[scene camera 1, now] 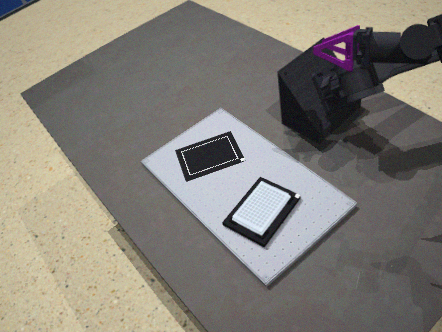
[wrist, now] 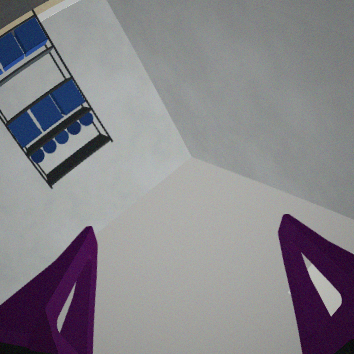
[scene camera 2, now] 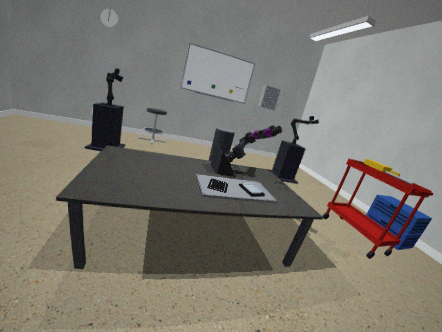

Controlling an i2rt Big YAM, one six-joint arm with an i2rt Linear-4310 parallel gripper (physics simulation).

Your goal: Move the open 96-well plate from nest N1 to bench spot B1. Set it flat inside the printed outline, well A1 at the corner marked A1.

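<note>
The white 96-well plate sits flat in the black nest N1, which has a small white mark at its right corner. Bench spot B1 is a black rectangle with a thin white printed outline and a small white mark at its lower right corner; no plate lies on it. My gripper is open and empty, its two purple fingers wide apart. It is raised well away from the plate, near the arm's base, and the wrist view faces walls and ceiling. The lettering of A1 is too small to read.
The pale perforated board carries both spots on the dark table. The arm's black base stands behind the board. A red cart stands right of the table. A shelf unit with blue bins shows in the wrist view.
</note>
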